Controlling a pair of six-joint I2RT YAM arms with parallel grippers.
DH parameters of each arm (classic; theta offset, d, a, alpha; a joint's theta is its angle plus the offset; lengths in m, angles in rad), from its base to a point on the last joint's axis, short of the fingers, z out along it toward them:
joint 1: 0 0.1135 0.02 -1.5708
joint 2: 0 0 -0.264 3.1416
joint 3: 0.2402 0 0.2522 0
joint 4: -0.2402 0 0.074 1.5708
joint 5: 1.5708 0 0 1.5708
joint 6: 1.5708 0.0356 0 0
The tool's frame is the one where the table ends.
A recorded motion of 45 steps. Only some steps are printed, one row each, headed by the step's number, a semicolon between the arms.
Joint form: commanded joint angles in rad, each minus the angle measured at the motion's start. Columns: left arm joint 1, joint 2, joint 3, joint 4, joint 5, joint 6; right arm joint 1, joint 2, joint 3, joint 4, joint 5, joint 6.
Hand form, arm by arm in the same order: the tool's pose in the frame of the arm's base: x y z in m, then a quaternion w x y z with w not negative. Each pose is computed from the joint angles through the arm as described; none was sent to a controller.
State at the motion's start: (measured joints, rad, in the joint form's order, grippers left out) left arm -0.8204 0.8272 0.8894 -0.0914 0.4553 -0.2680; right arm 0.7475 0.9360 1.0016 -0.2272 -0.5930 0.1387
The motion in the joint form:
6: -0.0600 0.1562 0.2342 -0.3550 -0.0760 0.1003; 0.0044 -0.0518 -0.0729 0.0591 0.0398 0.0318
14: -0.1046 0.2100 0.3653 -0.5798 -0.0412 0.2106; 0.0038 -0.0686 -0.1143 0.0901 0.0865 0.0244
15: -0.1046 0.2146 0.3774 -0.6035 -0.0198 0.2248; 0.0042 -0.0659 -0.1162 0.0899 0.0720 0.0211
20: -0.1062 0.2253 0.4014 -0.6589 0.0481 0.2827; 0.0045 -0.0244 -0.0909 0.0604 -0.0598 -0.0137
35: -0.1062 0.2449 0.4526 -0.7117 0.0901 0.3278; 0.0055 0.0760 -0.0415 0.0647 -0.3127 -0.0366
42: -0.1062 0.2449 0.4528 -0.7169 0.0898 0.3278; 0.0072 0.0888 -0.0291 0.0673 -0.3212 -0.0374
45: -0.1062 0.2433 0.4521 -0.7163 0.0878 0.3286; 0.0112 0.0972 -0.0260 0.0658 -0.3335 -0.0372
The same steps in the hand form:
6: 0.1235 -0.1703 0.3946 0.42642 0.38078 0.70357 -0.42209; 0.1320 0.1490 0.3757 0.47930 -0.37985 0.63887 0.46672
14: 0.1136 -0.1746 0.4055 0.37509 0.44769 0.70725 -0.39835; 0.1324 0.1473 0.3674 0.49456 -0.36905 0.64415 0.45198
15: 0.1125 -0.1743 0.4064 0.36634 0.45733 0.70436 -0.40066; 0.1325 0.1481 0.3663 0.49007 -0.37430 0.64239 0.45503
20: 0.1093 -0.1741 0.4074 0.34449 0.49116 0.68799 -0.40836; 0.1343 0.1553 0.3649 0.44950 -0.41997 0.62444 0.48130
35: 0.1076 -0.1740 0.4154 0.33514 0.51359 0.67342 -0.41281; 0.1425 0.1719 0.3641 0.37210 -0.48397 0.57569 0.54396
42: 0.1074 -0.1738 0.4150 0.33317 0.51359 0.67481 -0.41212; 0.1441 0.1742 0.3661 0.37038 -0.48665 0.57223 0.54639
45: 0.1073 -0.1735 0.4151 0.33442 0.51354 0.67464 -0.41146; 0.1444 0.1761 0.3653 0.36334 -0.48982 0.57037 0.55022

